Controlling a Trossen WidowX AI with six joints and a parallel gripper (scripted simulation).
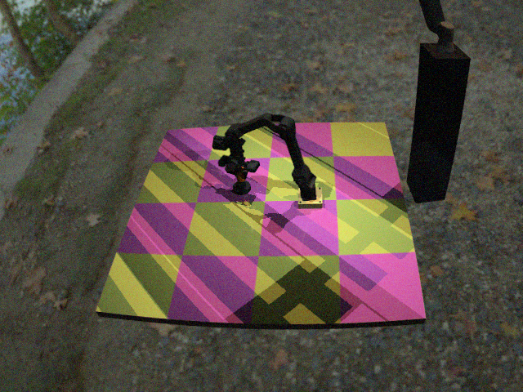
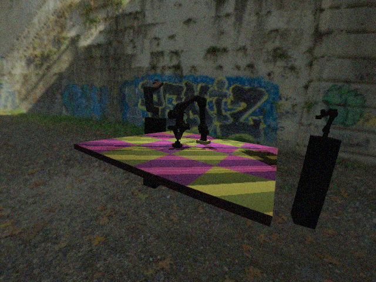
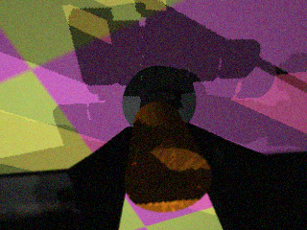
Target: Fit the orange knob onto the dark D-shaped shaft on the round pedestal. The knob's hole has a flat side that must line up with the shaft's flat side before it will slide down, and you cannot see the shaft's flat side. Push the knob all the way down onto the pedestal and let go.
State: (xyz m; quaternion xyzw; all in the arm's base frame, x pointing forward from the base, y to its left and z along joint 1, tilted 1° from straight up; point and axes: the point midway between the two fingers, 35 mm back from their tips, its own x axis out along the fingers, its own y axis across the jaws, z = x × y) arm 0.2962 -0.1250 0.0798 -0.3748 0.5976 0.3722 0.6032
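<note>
My gripper tip is 2 cm below the orange knob. The rest, counted from my gripper tip: pedestal: 4 cm below.
</note>
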